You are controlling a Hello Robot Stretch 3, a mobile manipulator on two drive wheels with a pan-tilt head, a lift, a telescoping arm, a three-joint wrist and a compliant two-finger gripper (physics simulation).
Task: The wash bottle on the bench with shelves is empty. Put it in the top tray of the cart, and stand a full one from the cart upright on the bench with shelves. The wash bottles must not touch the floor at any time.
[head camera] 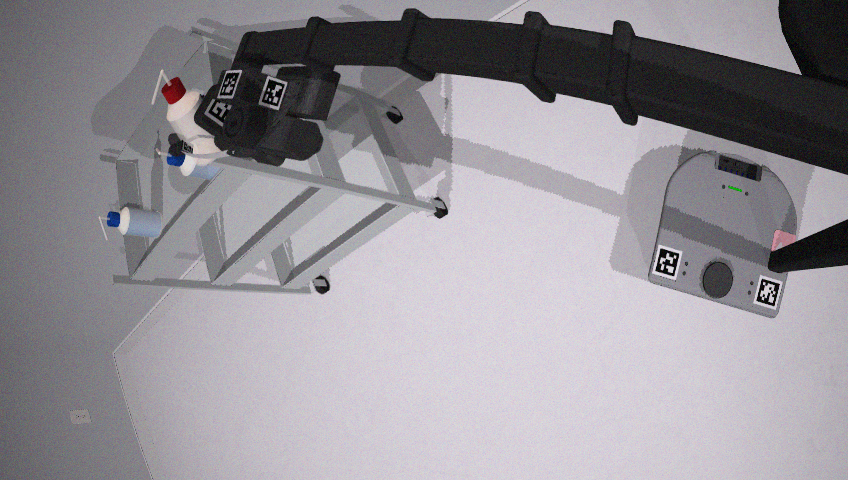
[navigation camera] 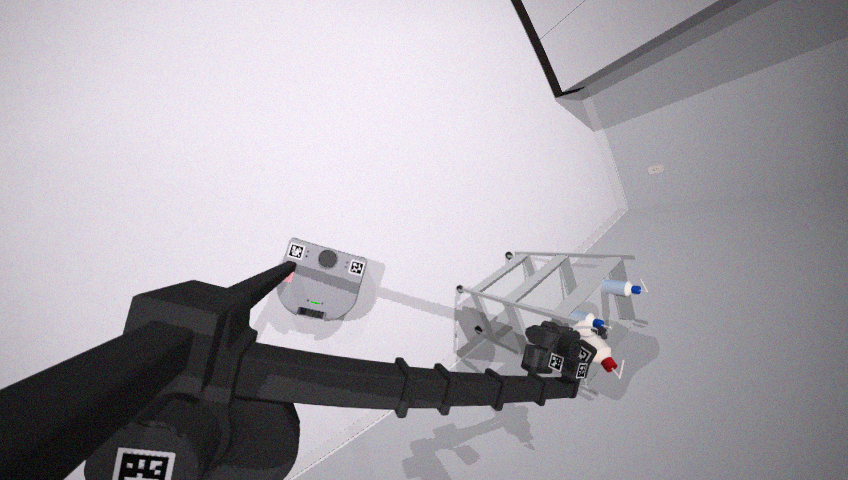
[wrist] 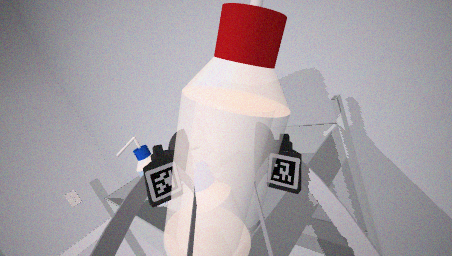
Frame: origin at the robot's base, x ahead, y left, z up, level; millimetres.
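Seen in the pictures: gripper, fingertip midpoint: (head camera: 181,124) (navigation camera: 598,342) (wrist: 220,144); robot's base at its link origin: (head camera: 716,278) (navigation camera: 326,257).
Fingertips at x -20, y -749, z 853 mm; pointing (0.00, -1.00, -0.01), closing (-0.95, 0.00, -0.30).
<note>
Offsets run from my fingertips to a thing's top centre.
The wash bottle with the red cap @[dy +53, dx -9, dz +108 mm] (head camera: 185,115) (navigation camera: 598,344) (wrist: 232,145) is between the fingers of my gripper (head camera: 193,133) (navigation camera: 595,340) (wrist: 220,144), which is shut on it. It leans slightly in the wrist view. I hold it over the top of the grey cart (head camera: 238,286) (navigation camera: 595,256); whether its base touches the tray is hidden. One blue-capped wash bottle @[dy -322, dx +220, dz -15 mm] (head camera: 140,221) (navigation camera: 615,287) (wrist: 142,152) stands on the cart at the side away from my hand. Another blue-capped wash bottle @[dy -96, dx +50, dz -15 mm] (head camera: 201,169) (navigation camera: 580,314) stands close beside the held bottle, partly covered by my hand.
My arm (head camera: 476,59) (navigation camera: 464,386) reaches from my base (head camera: 690,196) (navigation camera: 326,291) to the cart. A white surface with a dark edge (navigation camera: 601,47) shows at the top right of the navigation view; whether it is the bench with shelves is unclear. A wall stands behind the cart.
</note>
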